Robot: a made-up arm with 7 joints. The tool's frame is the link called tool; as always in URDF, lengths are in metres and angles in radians. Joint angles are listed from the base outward. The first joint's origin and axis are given. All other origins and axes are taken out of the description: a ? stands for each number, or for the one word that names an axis. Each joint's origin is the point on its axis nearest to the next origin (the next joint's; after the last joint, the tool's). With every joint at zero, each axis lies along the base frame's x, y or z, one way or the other. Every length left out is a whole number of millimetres.
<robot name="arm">
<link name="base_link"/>
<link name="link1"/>
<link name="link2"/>
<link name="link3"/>
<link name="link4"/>
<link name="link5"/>
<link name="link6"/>
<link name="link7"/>
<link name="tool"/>
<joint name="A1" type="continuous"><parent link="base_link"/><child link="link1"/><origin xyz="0 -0.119 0.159"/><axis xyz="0 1 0"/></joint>
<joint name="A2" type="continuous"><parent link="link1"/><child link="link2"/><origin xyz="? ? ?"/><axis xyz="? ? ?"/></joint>
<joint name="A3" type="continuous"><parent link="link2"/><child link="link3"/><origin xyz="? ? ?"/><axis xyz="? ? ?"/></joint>
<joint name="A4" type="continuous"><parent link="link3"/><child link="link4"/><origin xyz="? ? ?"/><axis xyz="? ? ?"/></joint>
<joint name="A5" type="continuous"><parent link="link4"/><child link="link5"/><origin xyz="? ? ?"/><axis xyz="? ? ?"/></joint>
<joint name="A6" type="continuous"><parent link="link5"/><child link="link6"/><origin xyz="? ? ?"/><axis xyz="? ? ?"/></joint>
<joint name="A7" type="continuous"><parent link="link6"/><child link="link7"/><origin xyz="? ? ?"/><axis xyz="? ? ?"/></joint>
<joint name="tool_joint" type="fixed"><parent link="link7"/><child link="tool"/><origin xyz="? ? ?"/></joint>
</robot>
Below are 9 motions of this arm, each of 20 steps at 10 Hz.
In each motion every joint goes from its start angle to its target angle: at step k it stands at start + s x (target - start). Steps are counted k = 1, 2, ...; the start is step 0. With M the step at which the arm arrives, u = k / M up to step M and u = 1 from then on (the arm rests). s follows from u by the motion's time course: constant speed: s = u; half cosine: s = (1 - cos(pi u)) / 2; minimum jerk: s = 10 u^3 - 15 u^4 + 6 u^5.
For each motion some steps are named. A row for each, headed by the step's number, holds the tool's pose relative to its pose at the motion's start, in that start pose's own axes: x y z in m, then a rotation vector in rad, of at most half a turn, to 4 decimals.
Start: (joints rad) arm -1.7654 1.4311 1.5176 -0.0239 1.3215 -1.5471 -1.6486
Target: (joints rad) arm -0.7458 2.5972 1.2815 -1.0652 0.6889 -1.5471 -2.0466
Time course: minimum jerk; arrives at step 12
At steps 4, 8, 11, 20:
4: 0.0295 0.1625 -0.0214 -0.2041 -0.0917 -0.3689
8: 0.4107 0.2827 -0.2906 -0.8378 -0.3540 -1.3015
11: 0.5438 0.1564 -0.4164 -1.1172 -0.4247 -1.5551
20: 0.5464 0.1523 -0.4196 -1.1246 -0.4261 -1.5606

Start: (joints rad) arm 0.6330 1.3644 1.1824 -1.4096 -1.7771 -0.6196 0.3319
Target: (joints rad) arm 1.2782 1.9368 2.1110 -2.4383 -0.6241 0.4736 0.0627
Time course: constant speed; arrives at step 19
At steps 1, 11, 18, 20:
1: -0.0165 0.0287 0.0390 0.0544 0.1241 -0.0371
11: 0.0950 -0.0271 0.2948 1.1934 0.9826 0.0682
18: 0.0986 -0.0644 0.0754 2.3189 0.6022 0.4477
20: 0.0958 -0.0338 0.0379 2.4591 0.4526 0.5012

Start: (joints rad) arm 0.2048 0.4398 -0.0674 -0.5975 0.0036 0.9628 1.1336
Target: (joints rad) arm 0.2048 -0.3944 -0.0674 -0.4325 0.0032 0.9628 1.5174
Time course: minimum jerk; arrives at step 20
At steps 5, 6, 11, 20:
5: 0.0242 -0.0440 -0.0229 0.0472 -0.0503 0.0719
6: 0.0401 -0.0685 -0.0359 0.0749 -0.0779 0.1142
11: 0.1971 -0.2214 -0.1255 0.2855 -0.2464 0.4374
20: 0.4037 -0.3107 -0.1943 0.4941 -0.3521 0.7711

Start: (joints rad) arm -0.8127 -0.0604 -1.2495 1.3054 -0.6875 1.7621 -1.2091
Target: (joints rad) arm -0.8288 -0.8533 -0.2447 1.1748 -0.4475 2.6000 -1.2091
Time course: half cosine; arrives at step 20
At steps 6, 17, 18, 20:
6: 0.0099 0.0011 -0.0872 0.1394 -0.4360 0.0697
17: 0.4057 0.1943 0.0767 0.6681 -1.9557 -0.1444
18: 0.4221 0.1984 0.1063 0.6858 -2.0129 -0.1744
20: 0.4349 0.2009 0.1315 0.6997 -2.0589 -0.2003

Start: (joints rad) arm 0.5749 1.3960 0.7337 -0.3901 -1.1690 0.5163 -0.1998
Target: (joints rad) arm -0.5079 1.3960 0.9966 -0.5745 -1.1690 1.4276 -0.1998
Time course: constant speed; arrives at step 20
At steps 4, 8, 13, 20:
4: -0.0588 -0.1336 0.0976 -0.1132 0.0267 0.1742
8: -0.0959 -0.2491 0.2246 -0.2134 0.0764 0.3524
13: -0.1072 -0.3587 0.4137 -0.3157 0.1692 0.5774
20: -0.0533 -0.4329 0.7019 -0.4055 0.3513 0.8877

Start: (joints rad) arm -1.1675 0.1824 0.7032 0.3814 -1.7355 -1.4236 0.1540
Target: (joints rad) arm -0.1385 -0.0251 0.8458 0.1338 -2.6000 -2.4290 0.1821
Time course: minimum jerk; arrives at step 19
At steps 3, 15, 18, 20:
3: -0.0118 0.0036 0.0164 0.0019 0.0066 -0.0513
15: 0.0480 0.1574 0.5362 0.0261 -0.2584 -1.6503
18: 0.0660 0.1586 0.5792 0.0406 -0.3146 -1.7571
20: 0.0664 0.1586 0.5801 0.0410 -0.3158 -1.7592

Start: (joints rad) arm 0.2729 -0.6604 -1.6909 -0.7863 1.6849 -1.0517 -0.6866
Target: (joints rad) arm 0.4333 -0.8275 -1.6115 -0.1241 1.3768 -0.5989 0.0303
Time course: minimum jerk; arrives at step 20
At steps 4, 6, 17, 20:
4: 0.0062 -0.0216 0.0084 0.0664 0.0056 0.0430
6: 0.0214 -0.0608 0.0209 0.1891 0.0208 0.1176
17: 0.2419 -0.2863 -0.0266 1.1987 0.3082 0.5017
20: 0.2500 -0.2898 -0.0325 1.2330 0.3211 0.5077

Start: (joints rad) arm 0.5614 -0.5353 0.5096 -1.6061 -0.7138 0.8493 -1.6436
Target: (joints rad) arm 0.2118 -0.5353 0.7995 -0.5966 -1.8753 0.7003 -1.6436
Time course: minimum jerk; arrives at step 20
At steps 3, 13, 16, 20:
3: -0.0002 0.0066 -0.0101 -0.0299 0.0106 -0.0060
13: 0.0090 0.0777 -0.4809 -0.9137 0.0814 -0.2220
16: 0.0268 0.0402 -0.6278 -1.1260 0.0282 -0.2970
20: 0.0354 0.0223 -0.6759 -1.1939 0.0046 -0.3240

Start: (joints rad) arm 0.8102 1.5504 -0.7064 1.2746 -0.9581 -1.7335 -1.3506
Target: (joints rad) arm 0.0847 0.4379 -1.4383 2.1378 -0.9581 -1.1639 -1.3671
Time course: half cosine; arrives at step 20
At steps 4, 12, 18, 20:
4: 0.1369 0.1059 -0.0533 -0.0691 -0.0122 -0.2207
12: 0.9527 -0.0397 -0.4360 -0.6603 -0.1862 -1.4369
18: 1.0753 -0.5371 -0.4994 -1.1486 -0.3631 -2.0183
20: 1.0704 -0.5765 -0.4946 -1.1897 -0.3797 -2.0574

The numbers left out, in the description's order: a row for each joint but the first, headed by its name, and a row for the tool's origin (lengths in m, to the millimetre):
A2: xyz 0.373 0 0.019, axis -1 0 0
A3: xyz 0 -0.117 -0.321, axis 0 0 1
A4: xyz 0.151 -0.053 0, axis 0 0 -1
A5: xyz 0.229 -0.036 0, axis 0 1 0
A6: xyz -0.042 0 -0.136, axis 0 0 1
A7: xyz -0.422 -0.004 0, axis 1 0 0
tool: xyz 0 0.102 0.138

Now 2 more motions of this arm.
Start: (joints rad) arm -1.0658 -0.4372 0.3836 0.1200 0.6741 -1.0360 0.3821
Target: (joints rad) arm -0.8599 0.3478 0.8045 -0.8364 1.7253 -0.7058 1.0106
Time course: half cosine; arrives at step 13
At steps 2, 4, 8, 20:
2: -0.0059 -0.0267 -0.0053 -0.0763 -0.0023 0.0549
4: -0.0173 -0.0900 -0.0095 -0.3055 0.0090 0.1842
8: -0.0506 -0.1573 -0.0128 -1.0710 0.1296 0.3464
20: -0.0947 -0.1677 -0.0977 -1.6397 0.1936 0.2865

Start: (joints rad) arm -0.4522 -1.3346 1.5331 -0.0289 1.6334 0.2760 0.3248
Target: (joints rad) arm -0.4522 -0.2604 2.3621 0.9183 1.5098 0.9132 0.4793
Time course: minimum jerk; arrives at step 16
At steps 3, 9, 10, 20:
3: 0.0153 -0.0114 0.0110 0.0264 0.0504 0.0154
9: 0.2131 -0.1732 0.0175 0.4230 0.5880 0.1504
10: 0.2440 -0.2068 -0.0079 0.5157 0.6789 0.1659
20: 0.2927 -0.2868 -0.1025 0.7702 0.8869 0.1883

